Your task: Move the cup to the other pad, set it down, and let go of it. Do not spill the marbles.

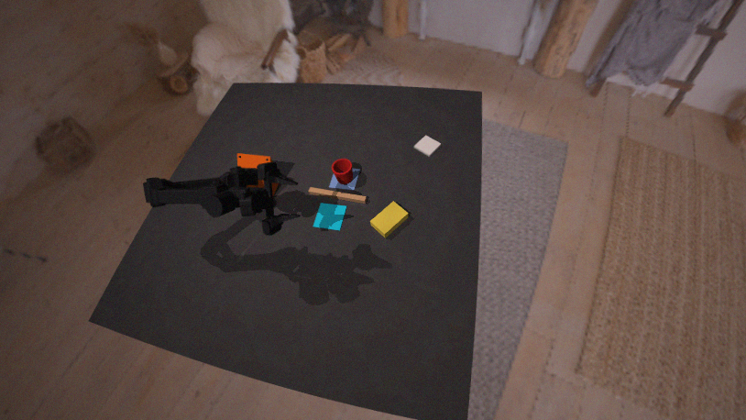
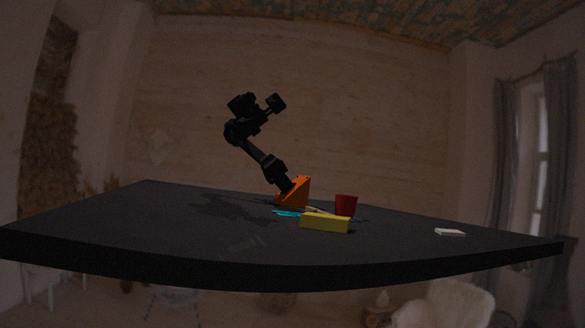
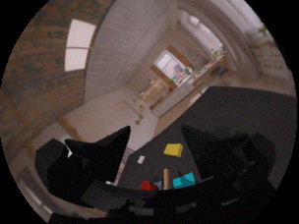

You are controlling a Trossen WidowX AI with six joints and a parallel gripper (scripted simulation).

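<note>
Right now my gripper tip is 1 cm short of the red cup, 29 cm to the right of it and 25 cm above it. Also, from my gripper tip: cyan pad (1 cm behind, 12 cm to the left, 30 cm below); wooden bar (20 cm to the left, 29 cm below); yellow block (20 cm ahead, 13 cm to the left, 28 cm below).
</note>
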